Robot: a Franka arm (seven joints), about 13 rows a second.
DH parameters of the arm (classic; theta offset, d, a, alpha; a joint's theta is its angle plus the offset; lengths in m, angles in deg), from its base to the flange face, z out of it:
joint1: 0 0.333 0 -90
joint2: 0 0 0 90
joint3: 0 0.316 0.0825 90
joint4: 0 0 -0.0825 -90
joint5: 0 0.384 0 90
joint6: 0 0 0.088 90
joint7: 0 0.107 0 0
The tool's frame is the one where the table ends.
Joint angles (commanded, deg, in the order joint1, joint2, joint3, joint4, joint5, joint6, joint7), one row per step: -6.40 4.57 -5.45 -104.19 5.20 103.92 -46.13; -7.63 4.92 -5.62 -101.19 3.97 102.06 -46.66; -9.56 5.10 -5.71 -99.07 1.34 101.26 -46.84; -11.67 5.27 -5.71 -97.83 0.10 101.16 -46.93; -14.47 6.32 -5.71 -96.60 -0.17 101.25 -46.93; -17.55 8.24 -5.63 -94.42 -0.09 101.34 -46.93; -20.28 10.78 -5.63 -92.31 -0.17 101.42 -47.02; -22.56 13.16 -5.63 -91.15 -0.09 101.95 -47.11; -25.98 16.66 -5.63 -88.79 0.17 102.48 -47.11; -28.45 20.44 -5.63 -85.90 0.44 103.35 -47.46; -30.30 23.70 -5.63 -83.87 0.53 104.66 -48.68; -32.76 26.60 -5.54 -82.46 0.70 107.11 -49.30
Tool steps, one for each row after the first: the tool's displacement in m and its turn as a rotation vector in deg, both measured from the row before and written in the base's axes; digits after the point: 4 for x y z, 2 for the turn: 0.0018 -0.0161 0.0184 -1.29 -0.57 -0.35; -0.0021 -0.0245 0.0144 -2.75 -0.48 -1.11; -0.0036 -0.0233 0.0084 -1.44 -0.59 -1.72; -0.0034 -0.0293 -0.0004 -0.44 -0.14 -2.73; -0.0011 -0.0323 -0.0017 -0.23 -0.30 -2.99; -0.0002 -0.0309 -0.0093 -0.15 0.44 -2.59; -0.0012 -0.0260 -0.0153 0.18 0.67 -2.17; -0.0040 -0.0393 -0.0184 0.22 0.56 -3.41; 0.0009 -0.0316 -0.0177 -0.06 0.05 -2.08; 0.0005 -0.0248 -0.0193 -0.16 0.04 -0.55; -0.0052 -0.0299 -0.0193 -0.60 -0.74 -1.68
